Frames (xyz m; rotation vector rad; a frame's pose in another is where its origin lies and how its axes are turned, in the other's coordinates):
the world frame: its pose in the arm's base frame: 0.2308 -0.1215 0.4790 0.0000 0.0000 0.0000
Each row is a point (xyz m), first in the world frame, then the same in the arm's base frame.
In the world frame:
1: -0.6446 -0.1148 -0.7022
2: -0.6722 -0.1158 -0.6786
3: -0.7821 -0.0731 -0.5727
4: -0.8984 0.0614 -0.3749
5: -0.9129 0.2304 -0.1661
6: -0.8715 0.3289 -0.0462
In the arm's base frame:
1: -0.4138 -0.2363 -0.2232
2: -0.4414 -0.2373 -0.1996
3: -0.5513 -0.1946 -0.0937
4: -0.6676 -0.0601 0.1041
5: -0.6821 0.1089 0.3129
6: -0.6407 0.2074 0.4328

